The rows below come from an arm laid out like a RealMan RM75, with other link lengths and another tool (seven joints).
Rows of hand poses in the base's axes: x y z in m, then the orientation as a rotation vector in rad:
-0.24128 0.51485 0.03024 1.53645 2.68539 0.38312
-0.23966 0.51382 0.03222 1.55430 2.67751 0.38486
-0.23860 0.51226 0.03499 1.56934 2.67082 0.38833
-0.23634 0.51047 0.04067 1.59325 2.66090 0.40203
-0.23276 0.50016 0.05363 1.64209 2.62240 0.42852
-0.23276 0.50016 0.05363 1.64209 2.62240 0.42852
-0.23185 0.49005 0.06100 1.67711 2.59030 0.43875
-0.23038 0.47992 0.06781 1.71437 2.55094 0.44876
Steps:
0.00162 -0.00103 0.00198 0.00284 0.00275 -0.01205
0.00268 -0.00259 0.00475 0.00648 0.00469 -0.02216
0.00494 -0.00438 0.01043 0.01761 0.00676 -0.03766
0.00852 -0.01469 0.02339 0.03382 -0.00126 -0.07706
0.00852 -0.01469 0.02339 0.03382 -0.00126 -0.07706
0.00943 -0.02480 0.03076 0.03904 -0.00778 -0.10751
0.01090 -0.03493 0.03757 0.04287 -0.01756 -0.14233

